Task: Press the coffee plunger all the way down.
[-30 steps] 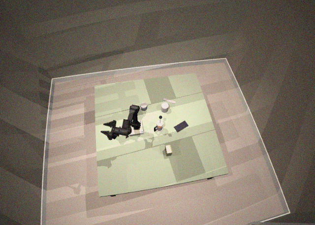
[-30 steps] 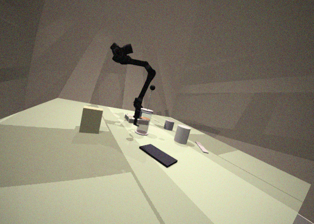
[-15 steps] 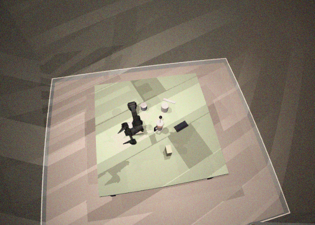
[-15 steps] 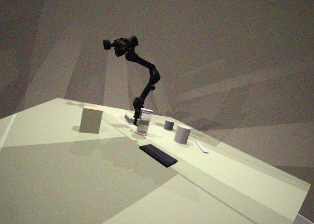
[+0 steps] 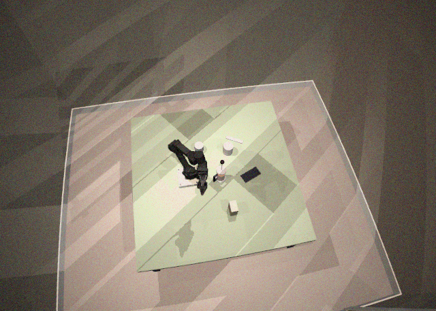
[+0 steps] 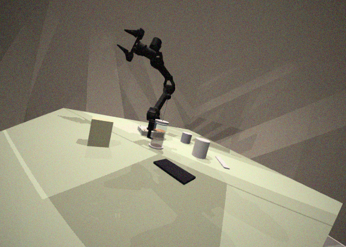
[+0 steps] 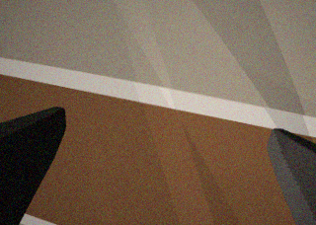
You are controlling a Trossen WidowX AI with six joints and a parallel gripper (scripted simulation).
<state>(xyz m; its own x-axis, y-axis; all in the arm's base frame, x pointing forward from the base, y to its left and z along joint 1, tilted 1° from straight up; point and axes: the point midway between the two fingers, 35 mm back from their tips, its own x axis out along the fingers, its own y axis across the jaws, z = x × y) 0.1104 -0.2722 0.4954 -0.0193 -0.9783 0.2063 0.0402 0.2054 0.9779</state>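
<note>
The coffee press lies 390 mm below my gripper tip, 300 mm to the left of it and 130 mm ahead of it. From my gripper tip the other things lie so: dark flat slab 530 mm below, 380 mm ahead, 320 mm to the left.
</note>
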